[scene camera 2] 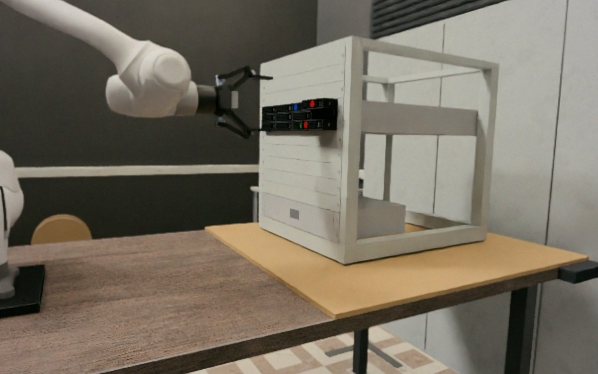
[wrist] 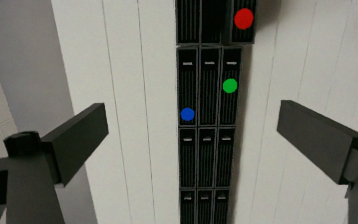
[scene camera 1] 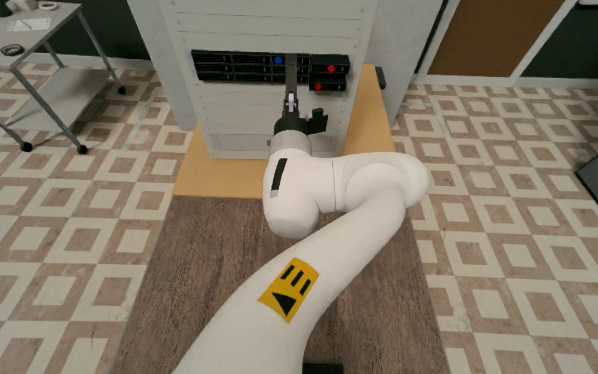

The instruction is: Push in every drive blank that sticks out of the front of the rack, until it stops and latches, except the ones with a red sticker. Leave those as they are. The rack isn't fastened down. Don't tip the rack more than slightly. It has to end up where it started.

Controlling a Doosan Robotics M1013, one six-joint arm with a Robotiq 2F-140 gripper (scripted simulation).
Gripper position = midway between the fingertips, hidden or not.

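I can see my gripper (scene camera 1: 290,82), and it's there in scene camera 2 (scene camera 2: 270,104) and in the wrist view (wrist: 192,117) too.
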